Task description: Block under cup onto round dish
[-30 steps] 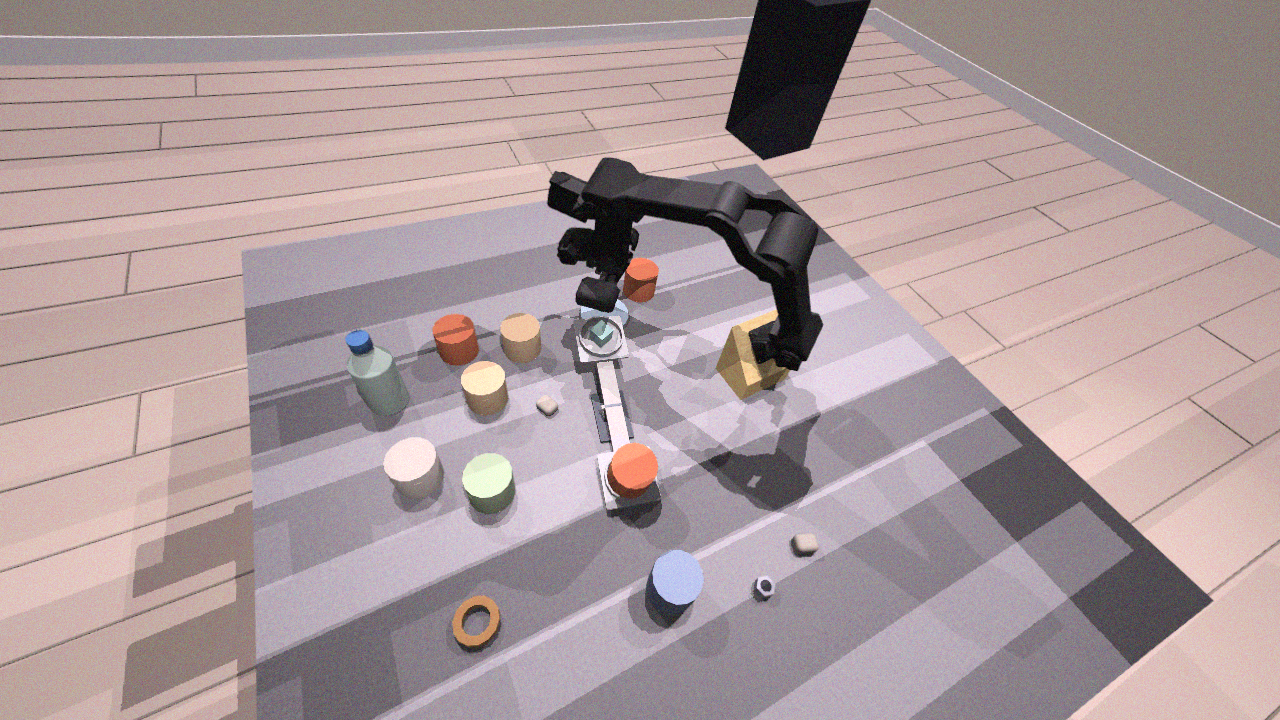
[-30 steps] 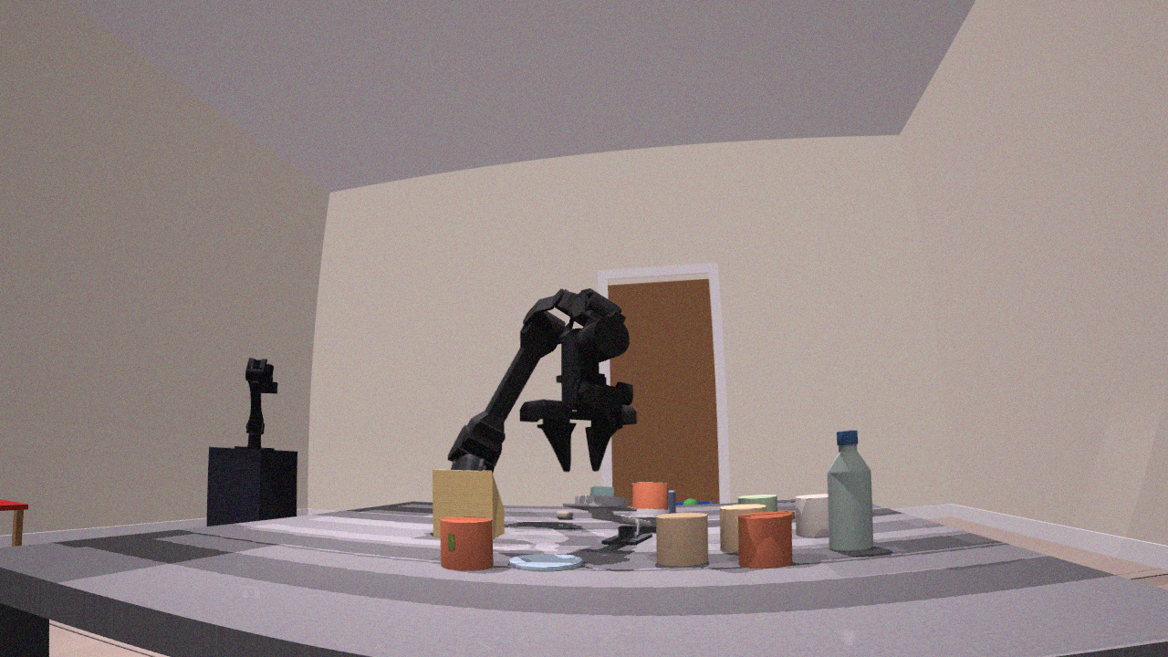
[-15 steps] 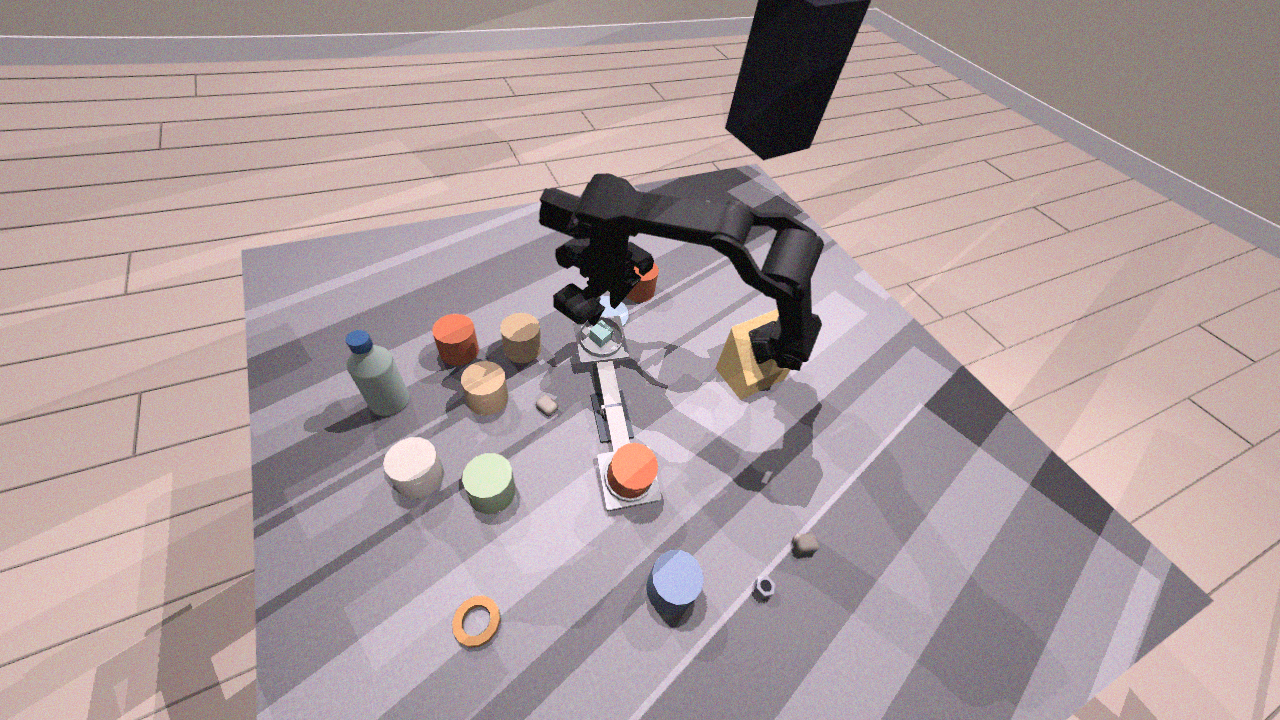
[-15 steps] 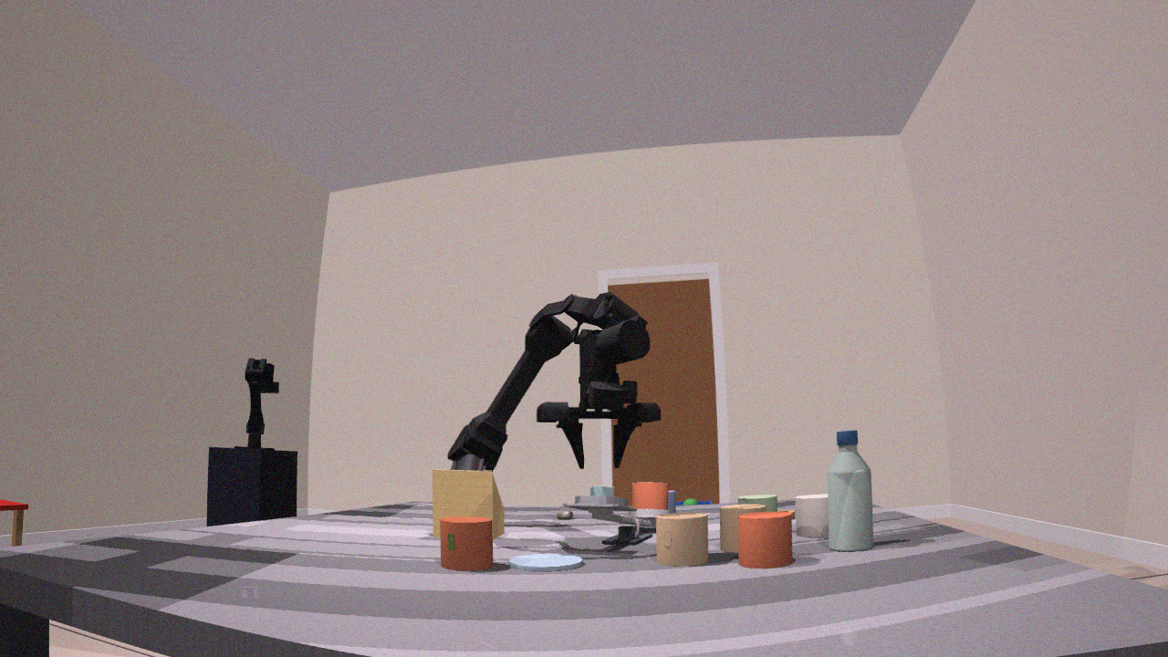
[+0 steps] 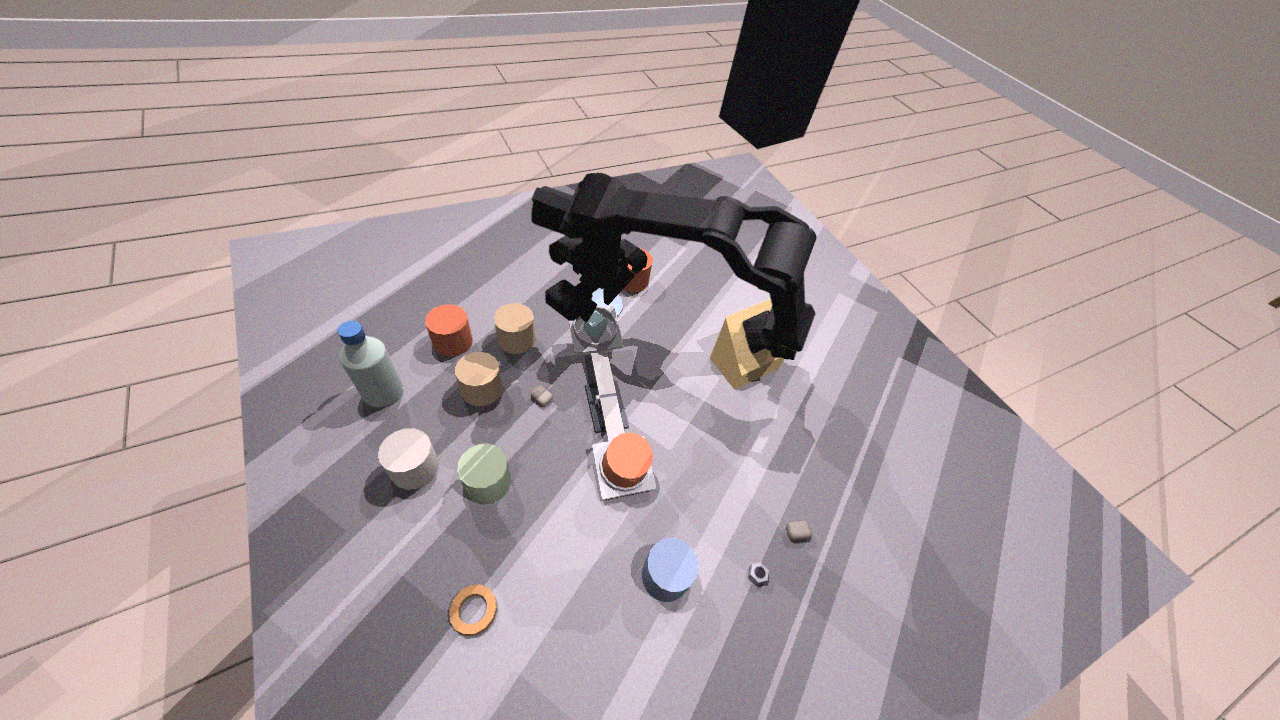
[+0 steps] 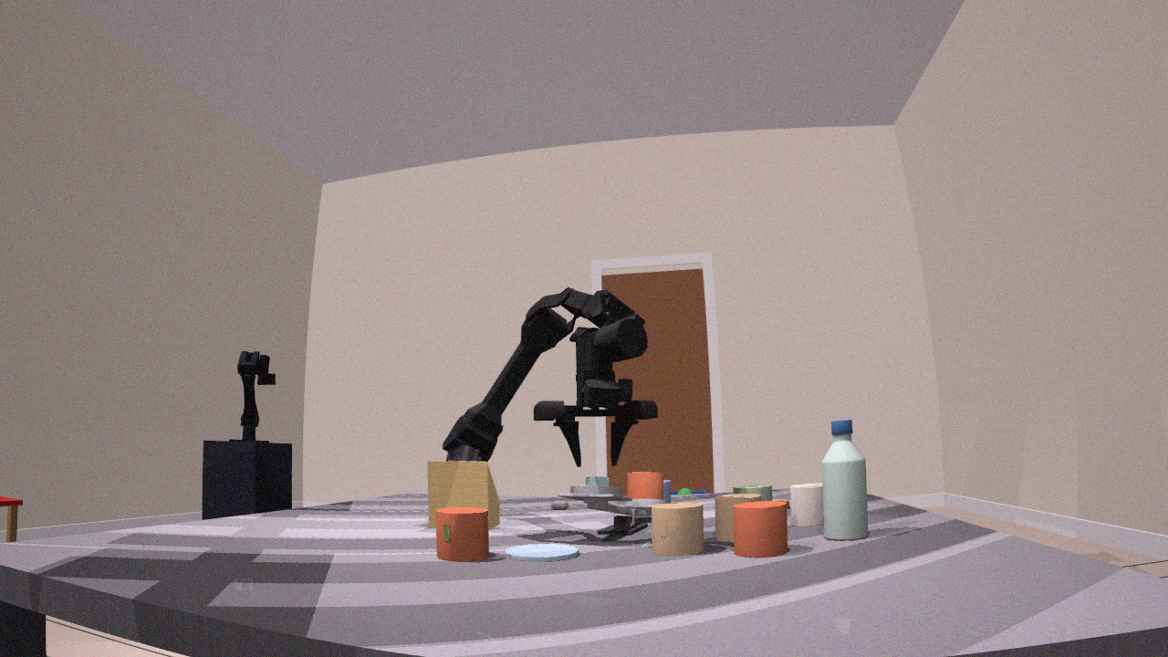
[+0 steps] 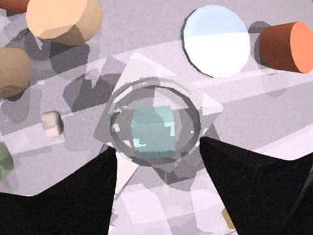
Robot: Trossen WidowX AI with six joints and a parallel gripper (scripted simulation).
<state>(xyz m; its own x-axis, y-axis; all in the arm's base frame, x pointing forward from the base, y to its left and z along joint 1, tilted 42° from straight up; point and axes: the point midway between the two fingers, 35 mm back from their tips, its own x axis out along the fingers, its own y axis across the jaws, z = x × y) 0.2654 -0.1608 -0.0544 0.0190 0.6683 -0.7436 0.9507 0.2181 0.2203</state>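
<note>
My gripper tip is now 3 cm above the teal block. From my gripper tip the other things lie so: round pale blue dish: 12 cm below, 11 cm to the right, 7 cm behind; balance: 12 cm to the left, 8 cm below, 4 cm ahead; green cup: 29 cm ahead, 16 cm to the left, 8 cm below.
</note>
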